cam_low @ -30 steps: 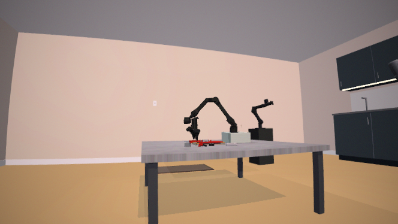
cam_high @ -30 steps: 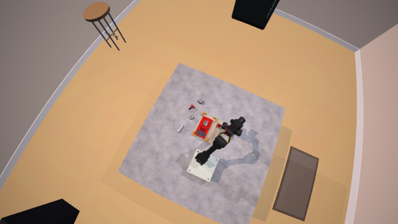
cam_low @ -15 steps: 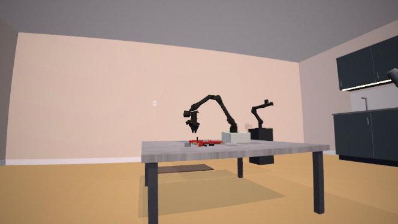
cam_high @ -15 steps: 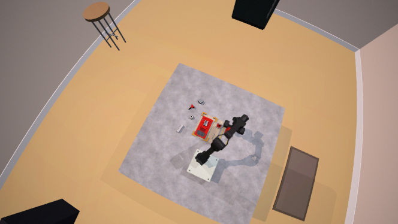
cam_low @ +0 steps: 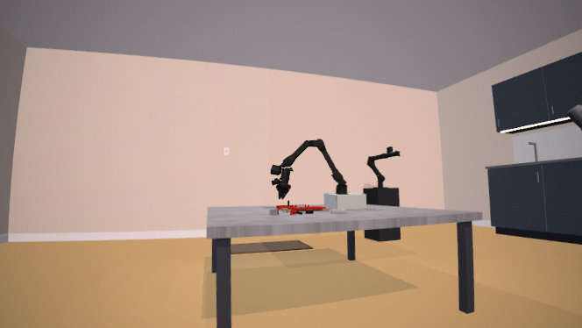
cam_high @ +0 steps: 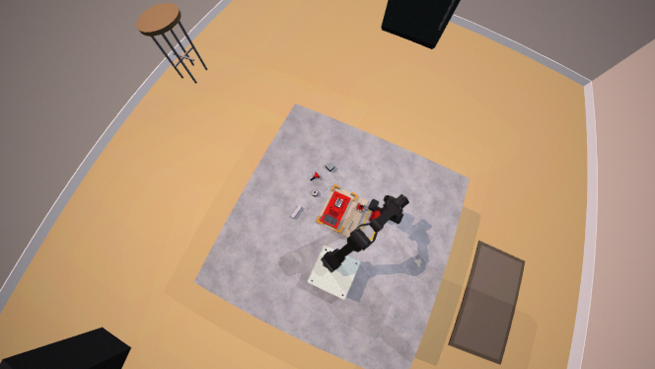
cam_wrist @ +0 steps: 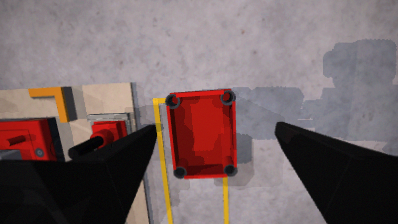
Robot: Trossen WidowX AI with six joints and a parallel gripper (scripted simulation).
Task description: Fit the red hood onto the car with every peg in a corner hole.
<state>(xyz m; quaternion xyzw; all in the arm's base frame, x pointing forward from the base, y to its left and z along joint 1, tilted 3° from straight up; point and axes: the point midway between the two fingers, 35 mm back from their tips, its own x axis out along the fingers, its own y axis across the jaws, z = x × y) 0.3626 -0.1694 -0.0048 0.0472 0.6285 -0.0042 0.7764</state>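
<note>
My gripper tip is now 20 mm past the red hood, 10 mm to the right of it and 60 mm above it. Round my gripper tip: beige jig plate (70 mm behind, 220 mm to the left, 60 mm below).
</note>
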